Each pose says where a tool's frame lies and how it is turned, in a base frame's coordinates. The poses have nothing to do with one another.
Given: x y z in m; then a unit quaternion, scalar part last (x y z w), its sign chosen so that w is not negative.
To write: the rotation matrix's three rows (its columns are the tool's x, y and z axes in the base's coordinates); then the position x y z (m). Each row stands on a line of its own. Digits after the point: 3 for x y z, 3 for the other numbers.
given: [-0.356 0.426 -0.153 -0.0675 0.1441 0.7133 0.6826]
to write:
-0.059 -0.993 0.100
0.954 -0.027 0.298
-0.293 0.113 0.949
-0.356 0.426 -0.153

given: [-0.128 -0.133 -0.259 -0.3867 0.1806 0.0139 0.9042]
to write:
0.934 -0.165 0.316
-0.115 0.701 0.704
-0.337 -0.694 0.636
-0.128 -0.133 -0.259

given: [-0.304 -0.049 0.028 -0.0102 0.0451 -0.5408 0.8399]
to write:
0.411 0.907 0.087
-0.909 0.415 -0.032
-0.065 -0.066 0.996
-0.304 -0.049 0.028

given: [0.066 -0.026 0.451 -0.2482 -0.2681 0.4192 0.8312]
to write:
0.505 -0.564 -0.654
0.830 0.525 0.188
0.238 -0.637 0.733
0.066 -0.026 0.451

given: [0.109 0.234 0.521 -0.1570 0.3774 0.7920 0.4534]
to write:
-0.540 -0.837 0.094
0.600 -0.304 0.740
-0.591 0.455 0.666
0.109 0.234 0.521

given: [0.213 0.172 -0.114 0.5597 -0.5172 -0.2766 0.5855]
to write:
0.312 -0.255 -0.915
-0.903 0.221 -0.369
0.296 0.941 -0.161
0.213 0.172 -0.114

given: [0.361 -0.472 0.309 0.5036 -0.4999 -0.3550 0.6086]
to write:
0.248 -0.071 -0.966
-0.936 0.241 -0.258
0.251 0.968 -0.007
0.361 -0.472 0.309

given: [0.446 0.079 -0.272 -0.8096 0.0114 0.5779 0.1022]
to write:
0.332 -0.137 -0.933
0.100 -0.979 0.179
-0.938 -0.152 -0.311
0.446 0.079 -0.272

